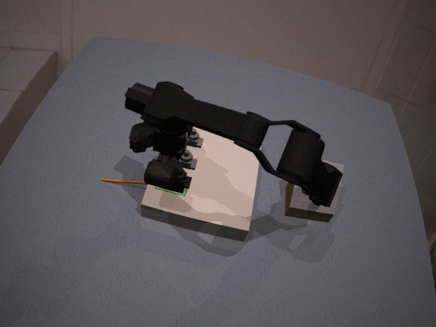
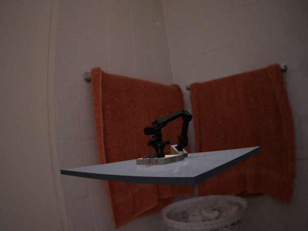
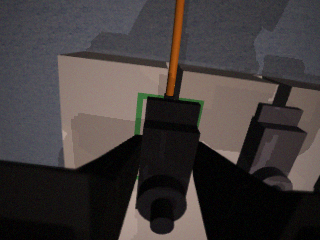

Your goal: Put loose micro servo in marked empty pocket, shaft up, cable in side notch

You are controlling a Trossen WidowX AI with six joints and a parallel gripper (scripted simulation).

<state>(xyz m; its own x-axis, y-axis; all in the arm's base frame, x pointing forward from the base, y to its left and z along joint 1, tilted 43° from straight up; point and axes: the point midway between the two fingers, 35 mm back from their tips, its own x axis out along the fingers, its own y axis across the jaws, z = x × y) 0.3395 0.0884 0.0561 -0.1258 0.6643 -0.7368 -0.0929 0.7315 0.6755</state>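
Right now my gripper tip is 110 mm past the beige deck, 90 mm to the left of it and 50 mm above it.
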